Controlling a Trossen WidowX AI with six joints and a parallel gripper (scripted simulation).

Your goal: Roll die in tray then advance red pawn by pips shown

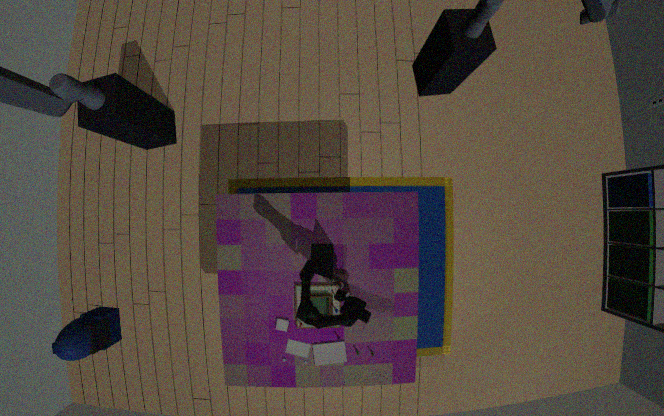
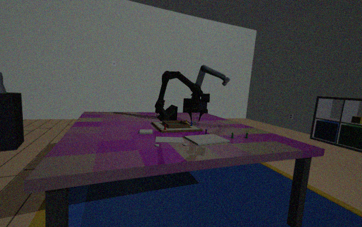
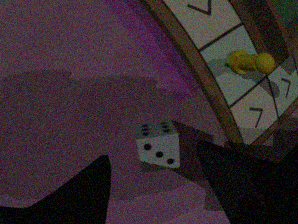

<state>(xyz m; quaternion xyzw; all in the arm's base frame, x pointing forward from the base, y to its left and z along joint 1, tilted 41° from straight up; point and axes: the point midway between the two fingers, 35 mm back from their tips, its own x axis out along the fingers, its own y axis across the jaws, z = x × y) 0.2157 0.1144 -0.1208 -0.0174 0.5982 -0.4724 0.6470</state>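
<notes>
Now: the die 1 cm below my gripper tip. The rest, counted from my gripper tip: green tray 20 cm to the right, 5 cm ahead, 2 cm below; yellow pawn 8 cm to the right; blue pawn 9 cm to the right, 9 cm ahead.
</notes>
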